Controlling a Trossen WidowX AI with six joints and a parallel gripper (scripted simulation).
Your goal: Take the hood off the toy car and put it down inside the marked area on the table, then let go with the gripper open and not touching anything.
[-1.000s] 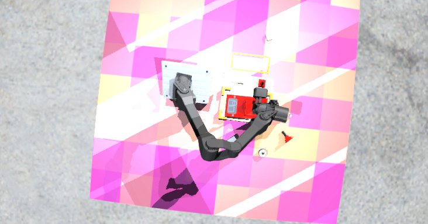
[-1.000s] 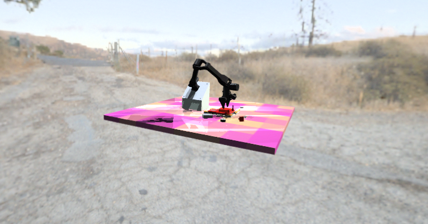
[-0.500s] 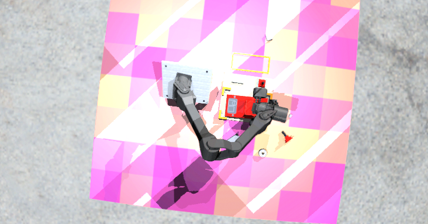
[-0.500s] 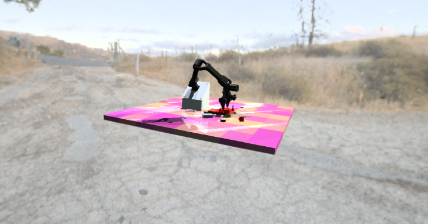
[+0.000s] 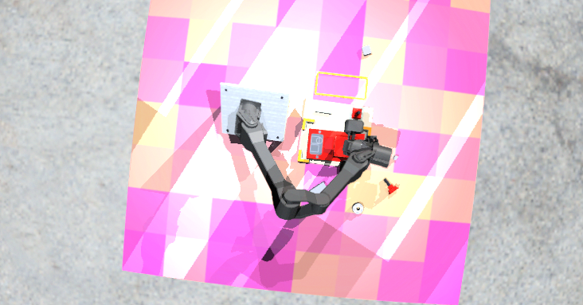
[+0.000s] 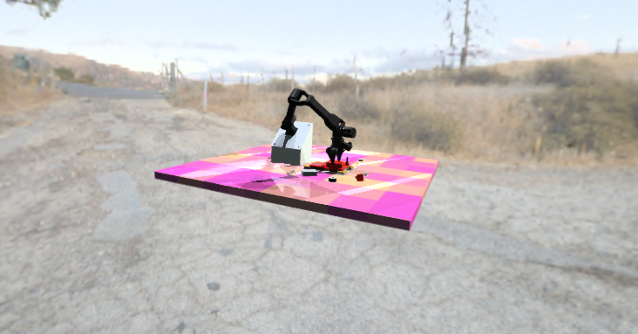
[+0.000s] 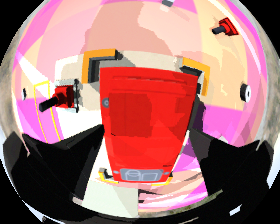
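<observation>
Right now the red hood is right at my gripper tip. Round my gripper tip: white piece 180 mm ahead, 30 mm below; wheel 90 mm ahead, 210 mm to the right, 30 mm below.
</observation>
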